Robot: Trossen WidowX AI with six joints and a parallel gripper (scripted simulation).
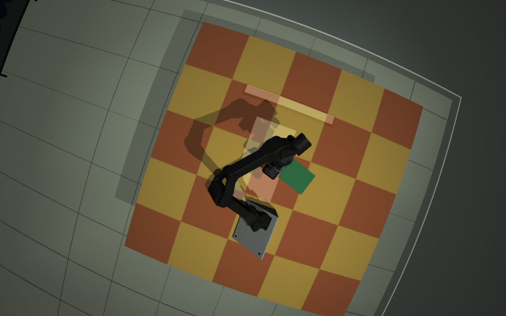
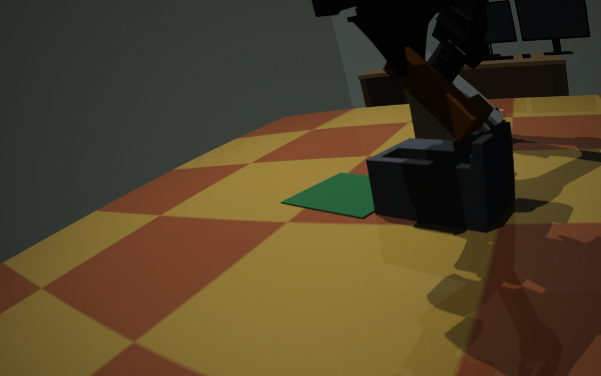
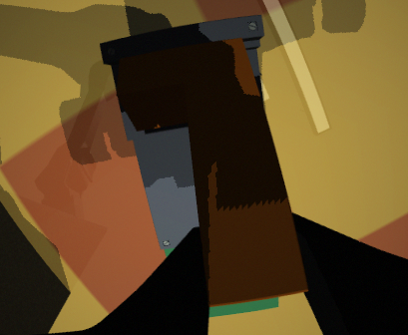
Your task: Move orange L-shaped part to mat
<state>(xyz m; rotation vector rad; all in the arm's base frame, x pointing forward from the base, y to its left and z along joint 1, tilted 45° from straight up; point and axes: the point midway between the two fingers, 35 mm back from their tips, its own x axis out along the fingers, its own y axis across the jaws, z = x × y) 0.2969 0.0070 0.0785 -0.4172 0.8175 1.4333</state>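
My gripper tip is now 50 mm past the green mat, 140 mm to the left of it and 170 mm above it. From my gripper tip the other things lie so: orange part: 10 mm behind, 40 mm to the left, 30 mm below.
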